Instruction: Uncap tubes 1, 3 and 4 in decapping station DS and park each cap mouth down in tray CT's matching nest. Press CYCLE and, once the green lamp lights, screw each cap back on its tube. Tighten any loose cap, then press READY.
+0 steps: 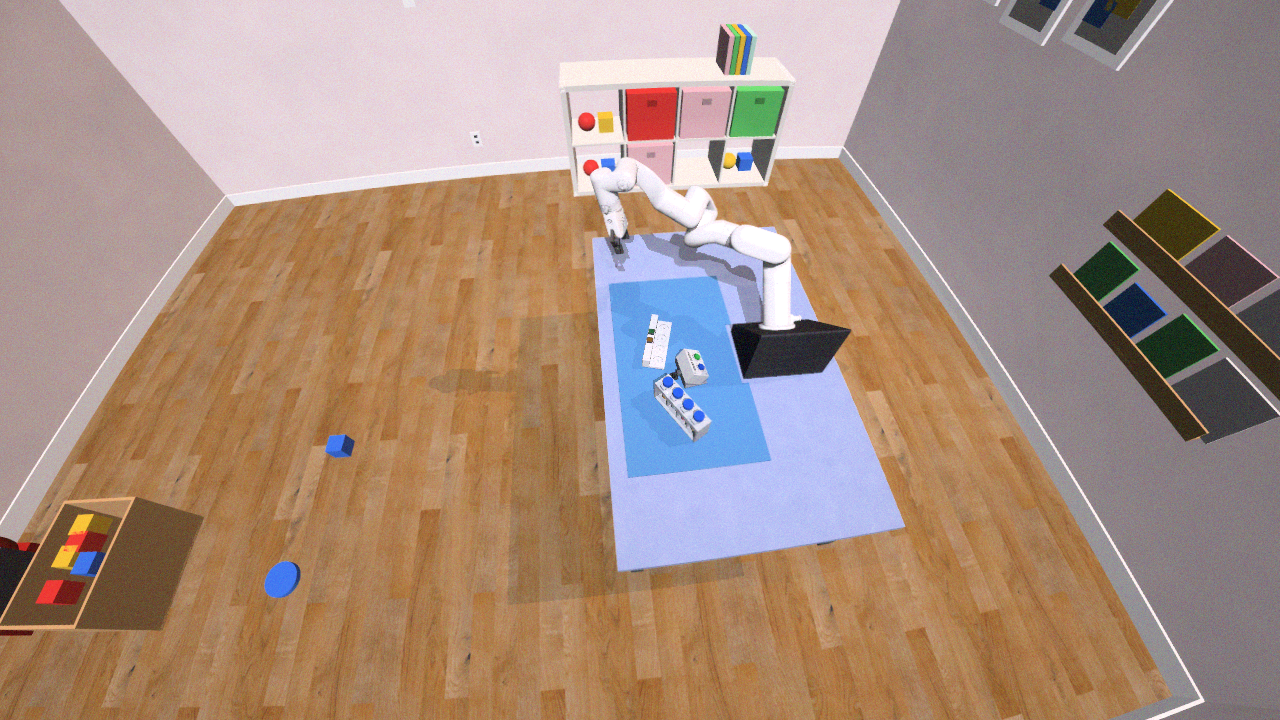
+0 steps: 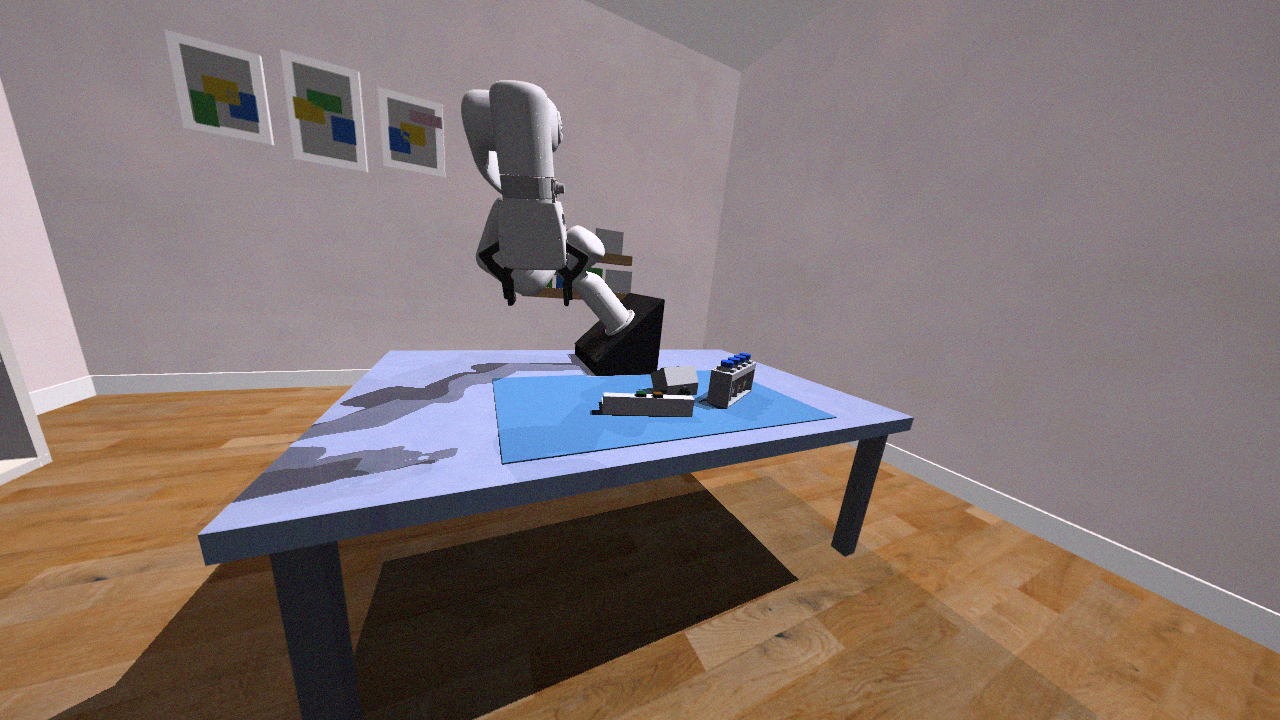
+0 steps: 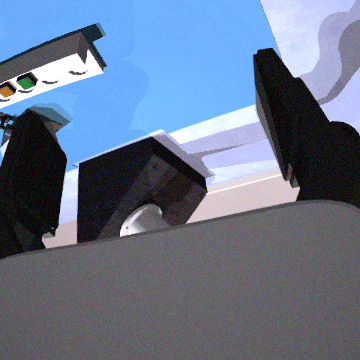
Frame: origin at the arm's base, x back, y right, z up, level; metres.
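Where they show: gripper, between the fingertips: (image 1: 623,246) (image 2: 540,303) (image 3: 146,104); arm's base, origin of its link: (image 1: 776,327) (image 2: 620,323) (image 3: 140,224).
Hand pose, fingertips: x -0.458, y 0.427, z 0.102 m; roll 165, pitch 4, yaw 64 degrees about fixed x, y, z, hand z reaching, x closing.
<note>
Things, the pixels of their top centre, and the offset from my fingertips. "spot": a spot on its surface instead. Level surfaces: height alone.
- Tray CT, centre of its top: (image 3: 25,98) (image 2: 647,388) (image 1: 658,336) dx +0.063, dy -0.291, dz -0.205 m
- green square, a spot on its surface: (image 3: 27,81) (image 1: 651,329) spot: dx +0.046, dy -0.255, dz -0.205 m
- control box, centre of its top: (image 2: 676,364) (image 1: 693,360) dx +0.148, dy -0.445, dz -0.175 m
- blue mat, height of its surface: dz -0.258 m
- lavender table, height of its surface: dz -0.261 m
Station DS (image 1: 683,414) (image 2: 731,386) is a grey-white rack on the blue mat. Its row of blue caps (image 1: 687,403) (image 2: 736,360) sits on top, one on each tube position; whether any is loose cannot be told. Tray CT (image 1: 655,360) (image 2: 648,409) (image 3: 91,65) is a low white block with round nests, plus a green square (image 1: 651,332) (image 3: 27,81) and an orange one (image 3: 6,90). The control box (image 1: 690,373) (image 2: 675,379) carries a green and a blue round part; which is lamp or button cannot be told. My gripper (image 1: 618,248) (image 2: 538,302) (image 3: 146,104) is open and empty, high above the table's far end from DS.
The blue mat (image 1: 640,447) (image 2: 537,438) lies on the lavender table (image 1: 760,519) (image 2: 429,483). The black arm base (image 1: 787,351) (image 2: 640,335) (image 3: 115,180) stands beside the mat, near the control box. A white shelf unit (image 1: 671,71) stands behind the table's far end.
</note>
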